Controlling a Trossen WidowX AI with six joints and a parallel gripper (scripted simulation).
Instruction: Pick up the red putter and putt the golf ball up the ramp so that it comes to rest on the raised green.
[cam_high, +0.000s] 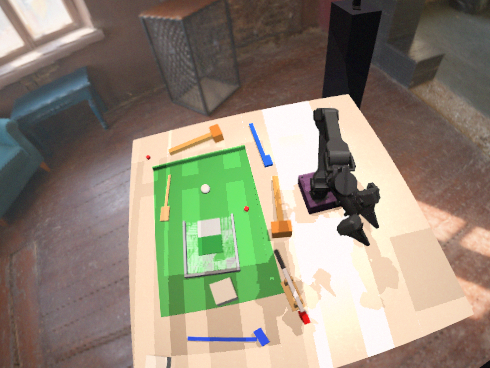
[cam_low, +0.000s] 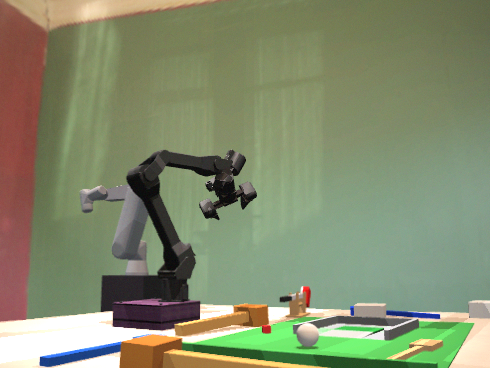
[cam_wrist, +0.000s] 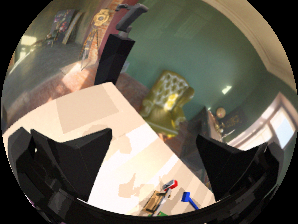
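Right now the red putter is 23 cm ahead of my gripper tip, 2 cm to the right of it and 28 cm below it. The rest, counted from my gripper tip: white golf ball: 40 cm ahead, 57 cm to the right, 31 cm below; then wooden putter stand: 23 cm ahead, 30 cm below.
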